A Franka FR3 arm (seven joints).
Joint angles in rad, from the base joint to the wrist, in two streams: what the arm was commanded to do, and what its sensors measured. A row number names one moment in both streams.
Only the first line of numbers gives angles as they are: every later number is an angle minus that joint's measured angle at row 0.
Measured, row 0:
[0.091 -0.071 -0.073 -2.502 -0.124 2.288 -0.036]
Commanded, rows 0 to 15:
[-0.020 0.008 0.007 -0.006 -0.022 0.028 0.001]
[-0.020 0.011 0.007 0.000 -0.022 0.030 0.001]
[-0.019 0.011 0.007 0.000 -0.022 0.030 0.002]
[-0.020 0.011 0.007 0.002 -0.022 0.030 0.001]
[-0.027 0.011 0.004 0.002 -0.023 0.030 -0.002]
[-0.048 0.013 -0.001 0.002 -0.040 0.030 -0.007]
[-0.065 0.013 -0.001 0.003 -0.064 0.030 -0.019]
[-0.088 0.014 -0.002 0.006 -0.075 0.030 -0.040]
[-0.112 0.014 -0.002 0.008 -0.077 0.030 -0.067]
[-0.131 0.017 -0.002 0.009 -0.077 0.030 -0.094]
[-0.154 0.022 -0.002 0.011 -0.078 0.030 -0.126]
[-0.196 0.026 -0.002 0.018 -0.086 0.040 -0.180]
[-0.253 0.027 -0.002 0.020 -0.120 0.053 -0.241]
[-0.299 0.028 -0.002 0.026 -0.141 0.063 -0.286]
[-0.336 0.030 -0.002 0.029 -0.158 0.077 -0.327]
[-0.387 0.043 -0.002 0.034 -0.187 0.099 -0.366]
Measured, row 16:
[-0.290 0.005 -0.011 0.016 -0.136 0.052 -0.276]
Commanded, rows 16 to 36:
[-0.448 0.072 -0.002 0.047 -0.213 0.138 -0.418]
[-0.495 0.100 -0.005 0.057 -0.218 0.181 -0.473]
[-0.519 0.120 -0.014 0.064 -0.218 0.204 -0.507]
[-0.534 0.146 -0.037 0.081 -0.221 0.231 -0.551]
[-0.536 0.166 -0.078 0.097 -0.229 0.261 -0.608]
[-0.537 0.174 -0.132 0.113 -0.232 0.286 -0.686]
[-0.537 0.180 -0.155 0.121 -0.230 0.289 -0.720]
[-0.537 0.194 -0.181 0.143 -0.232 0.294 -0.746]
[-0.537 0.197 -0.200 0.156 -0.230 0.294 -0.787]
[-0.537 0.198 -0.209 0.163 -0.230 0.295 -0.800]
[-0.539 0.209 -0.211 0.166 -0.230 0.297 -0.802]
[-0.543 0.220 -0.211 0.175 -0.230 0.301 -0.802]
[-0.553 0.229 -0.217 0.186 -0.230 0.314 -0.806]
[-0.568 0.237 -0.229 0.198 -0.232 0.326 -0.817]
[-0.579 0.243 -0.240 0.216 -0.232 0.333 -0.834]
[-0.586 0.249 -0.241 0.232 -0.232 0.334 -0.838]
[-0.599 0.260 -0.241 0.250 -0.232 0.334 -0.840]
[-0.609 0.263 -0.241 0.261 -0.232 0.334 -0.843]
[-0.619 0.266 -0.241 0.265 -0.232 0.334 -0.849]
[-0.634 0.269 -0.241 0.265 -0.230 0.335 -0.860]
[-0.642 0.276 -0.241 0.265 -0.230 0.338 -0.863]
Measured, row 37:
[-0.603 0.240 -0.251 0.242 -0.215 0.319 -0.842]
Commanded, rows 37 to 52:
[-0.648 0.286 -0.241 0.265 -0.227 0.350 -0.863]
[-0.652 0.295 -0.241 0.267 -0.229 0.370 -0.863]
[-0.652 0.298 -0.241 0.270 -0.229 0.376 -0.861]
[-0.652 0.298 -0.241 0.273 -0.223 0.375 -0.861]
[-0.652 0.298 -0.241 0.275 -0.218 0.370 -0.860]
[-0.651 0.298 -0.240 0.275 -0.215 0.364 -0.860]
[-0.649 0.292 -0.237 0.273 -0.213 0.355 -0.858]
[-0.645 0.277 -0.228 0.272 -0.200 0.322 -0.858]
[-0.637 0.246 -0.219 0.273 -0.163 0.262 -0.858]
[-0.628 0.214 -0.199 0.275 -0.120 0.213 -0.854]
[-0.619 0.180 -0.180 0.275 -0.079 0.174 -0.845]
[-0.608 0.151 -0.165 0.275 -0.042 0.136 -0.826]
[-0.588 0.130 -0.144 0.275 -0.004 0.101 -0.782]
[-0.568 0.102 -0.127 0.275 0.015 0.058 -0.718]
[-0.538 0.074 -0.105 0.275 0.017 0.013 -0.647]
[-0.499 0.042 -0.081 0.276 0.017 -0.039 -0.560]
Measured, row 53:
[-0.585 0.146 -0.131 0.291 -0.013 0.094 -0.751]
